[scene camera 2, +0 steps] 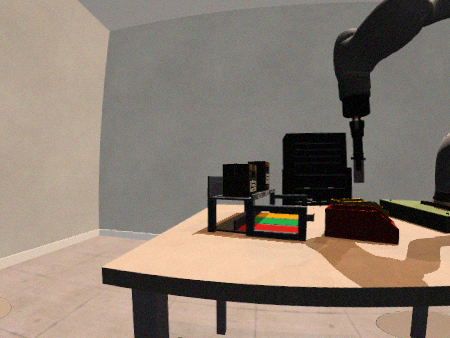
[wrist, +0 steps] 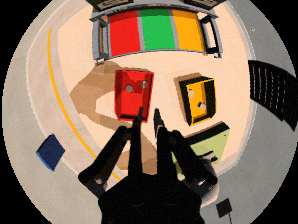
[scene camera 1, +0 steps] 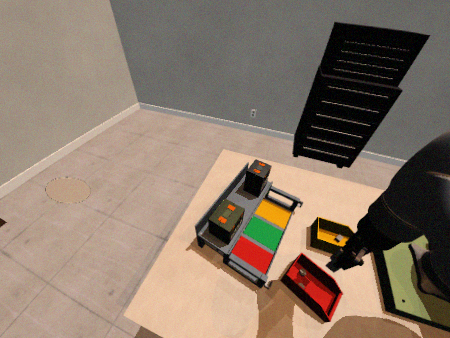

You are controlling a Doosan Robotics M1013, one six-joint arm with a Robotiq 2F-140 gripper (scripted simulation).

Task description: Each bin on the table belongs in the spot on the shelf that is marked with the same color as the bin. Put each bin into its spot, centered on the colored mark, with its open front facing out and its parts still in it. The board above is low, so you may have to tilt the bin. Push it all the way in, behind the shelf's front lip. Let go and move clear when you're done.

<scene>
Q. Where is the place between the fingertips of my gripper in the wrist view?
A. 148,113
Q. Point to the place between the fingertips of my gripper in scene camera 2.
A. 359,182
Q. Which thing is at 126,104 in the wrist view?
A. A red bin.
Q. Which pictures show my gripper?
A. Scene camera 2, the wrist view and scene camera 1: all of them.
</scene>
